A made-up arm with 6 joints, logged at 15 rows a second.
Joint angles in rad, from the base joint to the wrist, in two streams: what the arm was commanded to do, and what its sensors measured. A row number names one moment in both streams.
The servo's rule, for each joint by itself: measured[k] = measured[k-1] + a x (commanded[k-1-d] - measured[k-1]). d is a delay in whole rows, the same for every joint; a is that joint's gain. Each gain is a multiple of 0.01, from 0.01 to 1. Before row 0 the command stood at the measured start. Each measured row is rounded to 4 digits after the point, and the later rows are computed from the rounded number. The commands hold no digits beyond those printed.
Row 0, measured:
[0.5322, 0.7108, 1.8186, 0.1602, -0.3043, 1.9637]
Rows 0 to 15, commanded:
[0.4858, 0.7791, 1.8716, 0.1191, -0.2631, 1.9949]
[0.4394, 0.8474, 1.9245, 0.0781, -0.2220, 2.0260]
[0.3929, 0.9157, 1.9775, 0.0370, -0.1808, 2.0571]
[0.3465, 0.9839, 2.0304, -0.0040, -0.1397, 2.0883]
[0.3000, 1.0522, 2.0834, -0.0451, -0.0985, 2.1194]
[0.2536, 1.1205, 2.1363, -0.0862, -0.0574, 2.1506]
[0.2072, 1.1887, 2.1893, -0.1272, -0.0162, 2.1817]
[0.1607, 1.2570, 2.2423, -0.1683, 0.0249, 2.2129]
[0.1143, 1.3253, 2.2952, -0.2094, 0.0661, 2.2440]
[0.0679, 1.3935, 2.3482, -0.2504, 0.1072, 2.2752]
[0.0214, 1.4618, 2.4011, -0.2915, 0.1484, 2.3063]
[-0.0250, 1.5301, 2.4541, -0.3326, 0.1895, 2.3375]
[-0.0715, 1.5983, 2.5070, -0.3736, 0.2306, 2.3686]
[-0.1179, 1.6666, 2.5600, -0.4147, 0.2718, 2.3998]
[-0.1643, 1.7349, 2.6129, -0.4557, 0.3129, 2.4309]
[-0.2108, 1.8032, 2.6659, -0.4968, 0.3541, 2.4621]
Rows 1 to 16, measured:
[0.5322, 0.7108, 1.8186, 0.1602, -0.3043, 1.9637]
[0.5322, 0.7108, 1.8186, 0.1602, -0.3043, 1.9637]
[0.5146, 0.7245, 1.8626, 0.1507, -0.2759, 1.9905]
[0.4860, 0.7491, 1.9140, 0.1340, -0.2387, 2.0210]
[0.4506, 0.7824, 1.9667, 0.1117, -0.1987, 2.0520]
[0.4110, 0.8227, 2.0196, 0.0851, -0.1580, 2.0832]
[0.3688, 0.8686, 2.0726, 0.0552, -0.1169, 2.1143]
[0.3250, 0.9190, 2.1255, 0.0227, -0.0758, 2.1455]
[0.2802, 0.9729, 2.1785, -0.0118, -0.0347, 2.1766]
[0.2348, 1.0297, 2.2315, -0.0478, 0.0064, 2.2078]
[0.1890, 1.0888, 2.2844, -0.0850, 0.0476, 2.2389]
[0.1430, 1.1497, 2.3374, -0.1230, 0.0887, 2.2701]
[0.0968, 1.2121, 2.3903, -0.1618, 0.1299, 2.3012]
[0.0505, 1.2757, 2.4433, -0.2011, 0.1710, 2.3324]
[0.0041, 1.3402, 2.4962, -0.2408, 0.2121, 2.3635]
[-0.0423, 1.4055, 2.5492, -0.2808, 0.2533, 2.3947]
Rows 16 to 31, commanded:
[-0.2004, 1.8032, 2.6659, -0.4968, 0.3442, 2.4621]
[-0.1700, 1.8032, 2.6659, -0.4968, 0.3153, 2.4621]
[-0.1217, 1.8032, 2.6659, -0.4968, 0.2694, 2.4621]
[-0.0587, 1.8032, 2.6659, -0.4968, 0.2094, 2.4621]
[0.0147, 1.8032, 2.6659, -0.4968, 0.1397, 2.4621]
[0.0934, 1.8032, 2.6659, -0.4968, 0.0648, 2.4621]
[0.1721, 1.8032, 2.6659, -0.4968, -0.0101, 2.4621]
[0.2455, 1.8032, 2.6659, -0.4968, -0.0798, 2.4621]
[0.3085, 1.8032, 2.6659, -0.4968, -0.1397, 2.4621]
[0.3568, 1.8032, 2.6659, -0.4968, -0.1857, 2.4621]
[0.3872, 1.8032, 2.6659, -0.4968, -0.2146, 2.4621]
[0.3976, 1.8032, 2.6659, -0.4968, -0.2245, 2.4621]
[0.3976, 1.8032, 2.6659, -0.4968, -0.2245, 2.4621]
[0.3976, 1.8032, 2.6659, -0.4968, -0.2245, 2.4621]
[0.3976, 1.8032, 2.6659, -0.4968, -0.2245, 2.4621]
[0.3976, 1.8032, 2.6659, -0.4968, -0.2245, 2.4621]
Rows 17 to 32, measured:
[-0.0887, 1.4714, 2.6021, -0.3210, 0.2944, 2.4258]
[-0.1351, 1.5378, 2.6551, -0.3614, 0.3356, 2.4570]
[-0.1599, 1.5909, 2.6641, -0.3925, 0.3415, 2.4614]
[-0.1637, 1.6334, 2.6656, -0.4165, 0.3234, 2.4620]
[-0.1477, 1.6674, 2.6658, -0.4350, 0.2861, 2.4621]
[-0.1139, 1.6946, 2.6659, -0.4492, 0.2332, 2.4621]
[-0.0650, 1.7163, 2.6659, -0.4601, 0.1687, 2.4621]
[-0.0048, 1.7337, 2.6659, -0.4685, 0.0970, 2.4621]
[0.0624, 1.7476, 2.6659, -0.4750, 0.0231, 2.4621]
[0.1320, 1.7587, 2.6659, -0.4800, -0.0479, 2.4621]
[0.1991, 1.7676, 2.6659, -0.4839, -0.1112, 2.4621]
[0.2590, 1.7747, 2.6659, -0.4869, -0.1626, 2.4621]
[0.3077, 1.7804, 2.6659, -0.4892, -0.1985, 2.4621]
[0.3419, 1.7850, 2.6659, -0.4909, -0.2164, 2.4621]
[0.3631, 1.7886, 2.6659, -0.4923, -0.2220, 2.4621]
[0.3762, 1.7915, 2.6659, -0.4933, -0.2237, 2.4621]

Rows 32 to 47, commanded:
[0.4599, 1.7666, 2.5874, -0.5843, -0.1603, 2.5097]
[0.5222, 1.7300, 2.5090, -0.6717, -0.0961, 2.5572]
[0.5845, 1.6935, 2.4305, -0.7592, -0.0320, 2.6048]
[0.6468, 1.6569, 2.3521, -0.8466, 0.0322, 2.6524]
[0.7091, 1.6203, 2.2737, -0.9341, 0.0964, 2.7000]
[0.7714, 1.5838, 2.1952, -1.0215, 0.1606, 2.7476]
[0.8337, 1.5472, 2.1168, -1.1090, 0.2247, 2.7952]
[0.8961, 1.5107, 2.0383, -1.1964, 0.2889, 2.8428]
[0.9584, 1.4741, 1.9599, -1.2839, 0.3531, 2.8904]
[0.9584, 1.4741, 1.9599, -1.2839, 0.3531, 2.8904]
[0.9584, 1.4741, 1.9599, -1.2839, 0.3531, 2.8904]
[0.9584, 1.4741, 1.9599, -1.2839, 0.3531, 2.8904]
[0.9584, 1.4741, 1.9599, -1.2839, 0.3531, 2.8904]
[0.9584, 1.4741, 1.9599, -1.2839, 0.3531, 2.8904]
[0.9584, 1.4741, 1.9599, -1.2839, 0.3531, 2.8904]
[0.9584, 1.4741, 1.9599, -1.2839, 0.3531, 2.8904]
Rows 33 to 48, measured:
[0.3843, 1.7938, 2.6659, -0.4941, -0.2243, 2.4621]
[0.3894, 1.7957, 2.6659, -0.4947, -0.2244, 2.4621]
[0.4162, 1.7899, 2.6007, -0.5153, -0.1802, 2.5030]
[0.4565, 1.7779, 2.5246, -0.5513, -0.1222, 2.5496]
[0.5051, 1.7610, 2.4465, -0.5991, -0.0600, 2.5971]
[0.5589, 1.7402, 2.3681, -0.6560, 0.0036, 2.6447]
[0.6160, 1.7162, 2.2897, -0.7200, 0.0676, 2.6923]
[0.6751, 1.6897, 2.2113, -0.7893, 0.1318, 2.7399]
[0.7354, 1.6612, 2.1329, -0.8628, 0.1959, 2.7875]
[0.7965, 1.6311, 2.0544, -0.9395, 0.2601, 2.8351]
[0.8580, 1.5997, 1.9760, -1.0187, 0.3243, 2.8827]
[0.8962, 1.5746, 1.9626, -1.0797, 0.3442, 2.8893]
[0.9198, 1.5545, 1.9604, -1.1267, 0.3503, 2.8902]
[0.9345, 1.5384, 1.9600, -1.1629, 0.3522, 2.8904]
[0.9436, 1.5255, 1.9599, -1.1907, 0.3528, 2.8904]
[0.9492, 1.5152, 1.9599, -1.2121, 0.3530, 2.8904]

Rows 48 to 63, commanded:
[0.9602, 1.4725, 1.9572, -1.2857, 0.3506, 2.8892]
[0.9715, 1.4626, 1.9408, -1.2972, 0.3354, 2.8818]
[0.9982, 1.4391, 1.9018, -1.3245, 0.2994, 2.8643]
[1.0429, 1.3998, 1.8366, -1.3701, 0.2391, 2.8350]
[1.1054, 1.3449, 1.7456, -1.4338, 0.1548, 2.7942]
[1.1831, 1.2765, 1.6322, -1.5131, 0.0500, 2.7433]
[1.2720, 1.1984, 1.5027, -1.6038, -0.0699, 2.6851]
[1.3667, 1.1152, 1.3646, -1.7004, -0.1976, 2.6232]
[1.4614, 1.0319, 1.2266, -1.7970, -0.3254, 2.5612]
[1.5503, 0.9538, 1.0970, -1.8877, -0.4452, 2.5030]
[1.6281, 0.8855, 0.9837, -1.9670, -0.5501, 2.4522]
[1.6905, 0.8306, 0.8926, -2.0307, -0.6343, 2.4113]
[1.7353, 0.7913, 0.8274, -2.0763, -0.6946, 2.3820]
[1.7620, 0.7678, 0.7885, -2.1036, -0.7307, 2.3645]
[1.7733, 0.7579, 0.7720, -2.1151, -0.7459, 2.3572]
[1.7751, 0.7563, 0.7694, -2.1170, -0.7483, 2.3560]
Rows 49 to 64, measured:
[0.9527, 1.5070, 1.9599, -1.2286, 0.3531, 2.8904]
[0.9549, 1.5004, 1.9599, -1.2413, 0.3531, 2.8904]
[0.9569, 1.4948, 1.9577, -1.2515, 0.3514, 2.8894]
[0.9624, 1.4884, 1.9437, -1.2620, 0.3404, 2.8829]
[0.9760, 1.4785, 1.9089, -1.2764, 0.3121, 2.8669]
[1.0014, 1.4628, 1.8489, -1.2980, 0.2617, 2.8395]
[1.0409, 1.4392, 1.7632, -1.3292, 0.1879, 2.8005]
[1.0949, 1.4067, 1.6545, -1.3715, 0.0927, 2.7513]
[1.1622, 1.3650, 1.5285, -1.4249, -0.0195, 2.6944]
[1.2399, 1.3150, 1.3925, -1.4883, -0.1424, 2.6332]
[1.3241, 1.2584, 1.2548, -1.5593, -0.2687, 2.5713]
[1.4101, 1.1975, 1.1238, -1.6348, -0.3905, 2.5126]
[1.4929, 1.1351, 1.0075, -1.7112, -0.5006, 2.4607]
[1.5680, 1.0742, 0.9121, -1.7847, -0.5929, 2.4182]
[1.6316, 1.0176, 0.8418, -1.8518, -0.6631, 2.3871]
[1.6812, 0.9676, 0.7976, -1.9097, -0.7097, 2.3677]

